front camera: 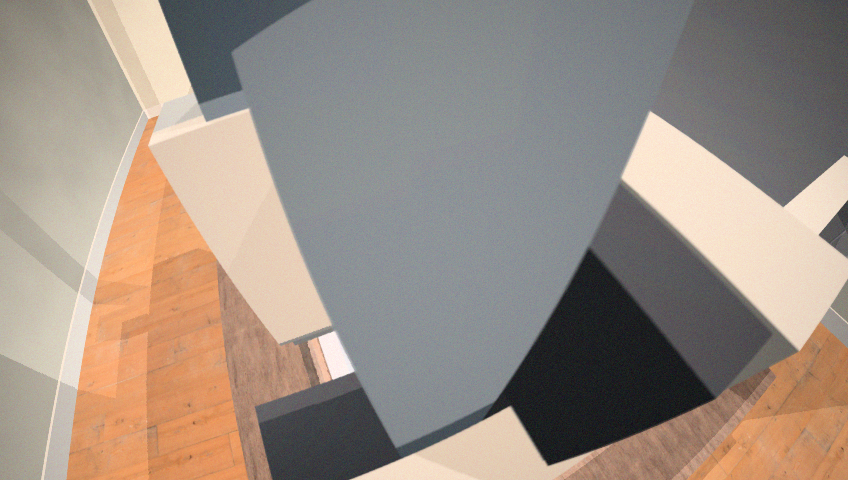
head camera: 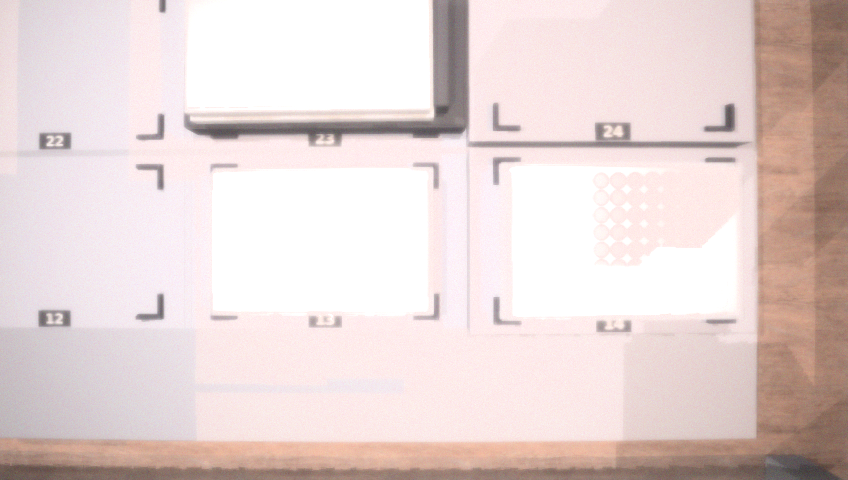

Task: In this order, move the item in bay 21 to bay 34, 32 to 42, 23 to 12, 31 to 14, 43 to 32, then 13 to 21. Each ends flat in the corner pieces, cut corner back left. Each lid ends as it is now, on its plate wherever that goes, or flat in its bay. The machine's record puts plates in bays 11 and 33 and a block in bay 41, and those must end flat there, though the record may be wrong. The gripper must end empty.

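Places are measured from the robot's base along level axes (x ahead, y left, z up), in centimetres.
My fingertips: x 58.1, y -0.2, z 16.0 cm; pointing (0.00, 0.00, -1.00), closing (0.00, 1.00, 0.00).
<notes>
Ahead of a thing's pixels: the offset from my fingertips to its top centre. "*": to the spot under its first point.
In the head view, a white plate {dx -18.9, dy +15.2, dz -12.3 cm} (head camera: 309, 56) lies on a dark base {* dx -11.3, dy +13.8, dz -14.1 cm} (head camera: 455, 71) at bay 23; a dark strip shows along its right side, and its top runs out of view. A white plate {dx -18.9, dy +4.5, dz -14.5 cm} (head camera: 321, 240) lies within the corner pieces of bay 13. A plate {dx -2.5, dy +4.5, dz -13.1 cm} (head camera: 618, 214) with round wells partly showing lies at bay 14. Glare hides any lids. Bare corner pieces show at bays 12 {* dx -28.6, dy +0.7, dz -15.7 cm} (head camera: 159, 306), 22 (head camera: 159, 127) and 24 {* dx +4.0, dy +11.3, dz -14.3 cm} (head camera: 730, 117). In the front view, my gripper's dark housing shows low left; its jaws are hidden. The other bays named are not visible.
A large grey-blue column (front camera: 446, 208) fills the middle of the front view, with cream gantry parts (front camera: 238, 226) (front camera: 737, 231) on both sides. The wooden table edge (head camera: 785, 178) runs along the deck's right side. A dark grey-blue part {* dx +8.8, dy -8.9, dz -15.6 cm} (head camera: 791, 466) shows at the bottom right corner.
</notes>
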